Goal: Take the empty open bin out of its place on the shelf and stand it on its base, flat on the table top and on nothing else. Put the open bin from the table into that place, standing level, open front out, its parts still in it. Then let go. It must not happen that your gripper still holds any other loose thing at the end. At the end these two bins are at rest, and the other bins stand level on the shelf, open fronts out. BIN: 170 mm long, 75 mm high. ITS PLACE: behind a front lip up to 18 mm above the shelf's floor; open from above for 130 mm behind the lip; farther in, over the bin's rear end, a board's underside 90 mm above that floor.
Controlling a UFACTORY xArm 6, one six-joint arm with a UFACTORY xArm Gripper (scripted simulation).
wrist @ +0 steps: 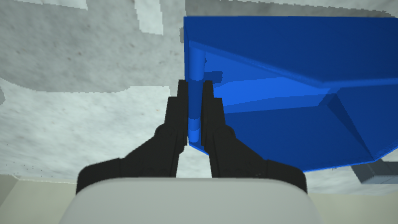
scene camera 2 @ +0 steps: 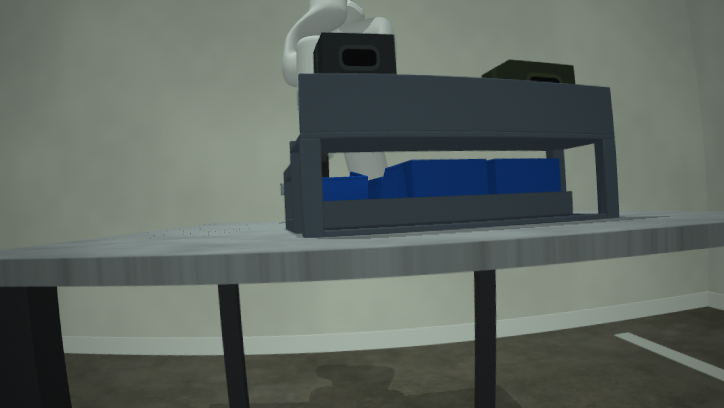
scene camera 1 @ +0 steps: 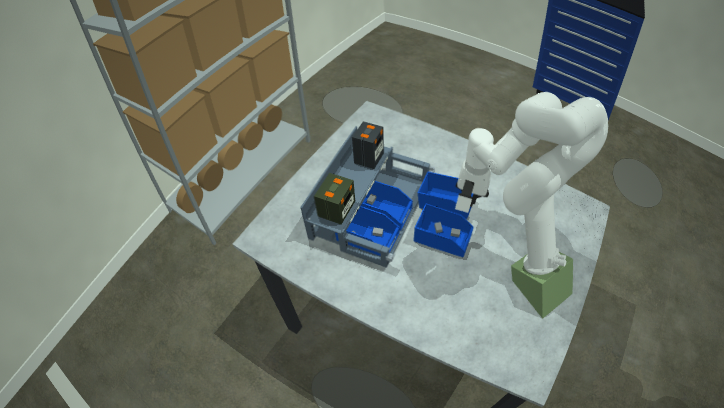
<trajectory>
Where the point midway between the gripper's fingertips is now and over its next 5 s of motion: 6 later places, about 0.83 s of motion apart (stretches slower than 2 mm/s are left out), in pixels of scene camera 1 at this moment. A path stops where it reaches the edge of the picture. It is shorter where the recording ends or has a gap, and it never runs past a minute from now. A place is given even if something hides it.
My gripper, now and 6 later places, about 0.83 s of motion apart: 469, 203; 470, 205; 470, 207; 470, 205; 471, 197; 473, 190; 472, 192
</trajectory>
